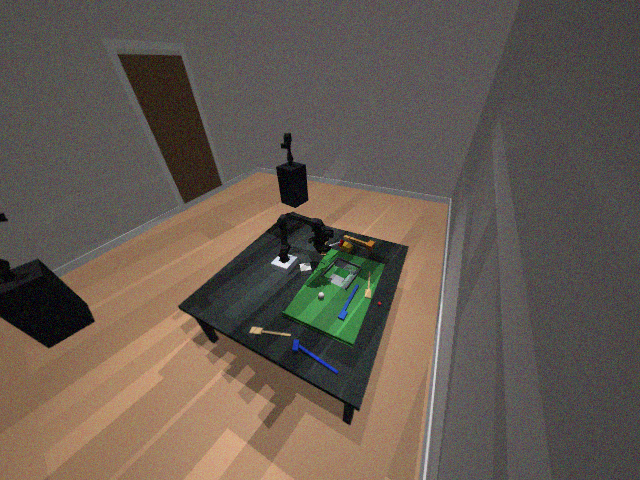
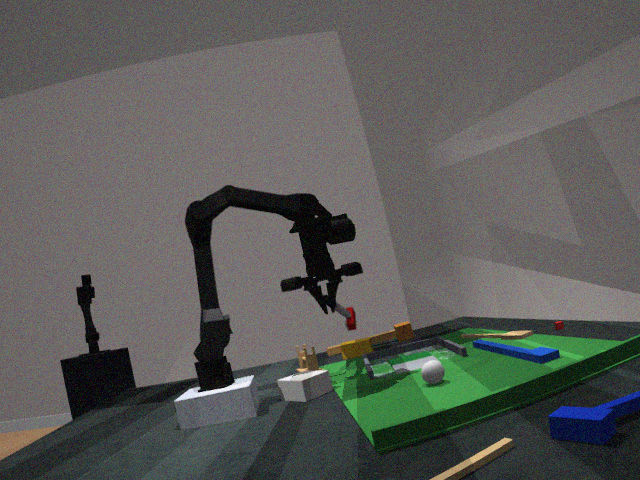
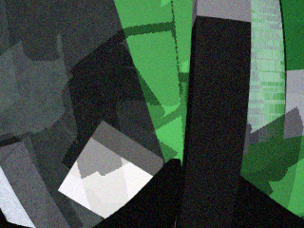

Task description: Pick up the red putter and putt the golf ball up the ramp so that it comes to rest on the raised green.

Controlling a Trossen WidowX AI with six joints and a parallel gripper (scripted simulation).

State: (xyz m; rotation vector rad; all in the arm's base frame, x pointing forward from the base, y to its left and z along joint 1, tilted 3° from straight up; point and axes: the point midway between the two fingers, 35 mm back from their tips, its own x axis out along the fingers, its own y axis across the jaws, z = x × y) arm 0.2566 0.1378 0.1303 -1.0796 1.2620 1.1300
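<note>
Right now the white block is 80 mm behind my gripper tip, 90 mm to the right of it and 140 mm below it. Round my gripper tip: white golf ball: 180 mm ahead, 220 mm to the right, 140 mm below; small red cube: 520 mm ahead, 30 mm to the right, 150 mm below; green mat: 220 mm ahead, 70 mm to the right, 160 mm below.
</note>
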